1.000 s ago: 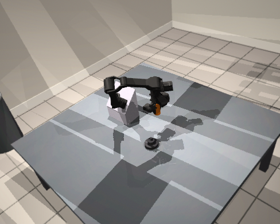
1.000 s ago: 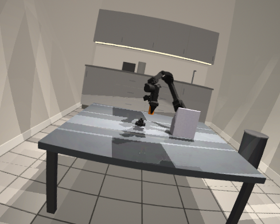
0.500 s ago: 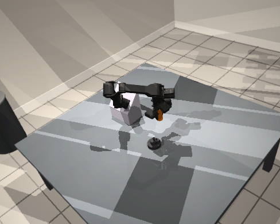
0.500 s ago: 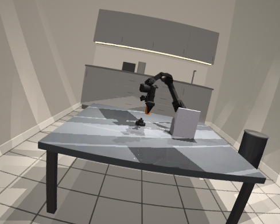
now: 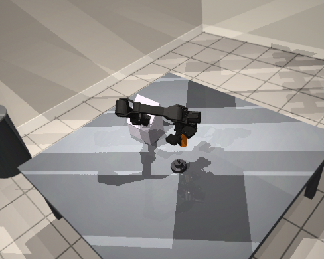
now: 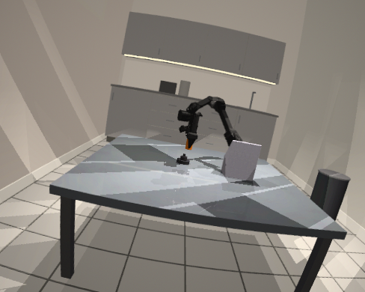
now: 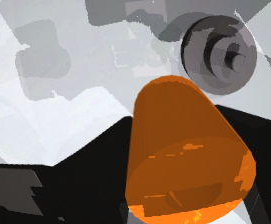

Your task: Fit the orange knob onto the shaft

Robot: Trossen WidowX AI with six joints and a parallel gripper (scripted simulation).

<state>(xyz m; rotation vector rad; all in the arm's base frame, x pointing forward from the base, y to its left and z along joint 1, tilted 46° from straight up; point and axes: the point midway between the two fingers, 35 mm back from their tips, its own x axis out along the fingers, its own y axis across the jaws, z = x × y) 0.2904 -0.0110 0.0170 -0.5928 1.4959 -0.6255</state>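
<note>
Right now the round dark pedestal is 90 mm below my gripper tip, 70 mm to the right of it and 10 mm ahead of it. From my gripper tip the other things lie so: orange knob 20 mm above.
</note>
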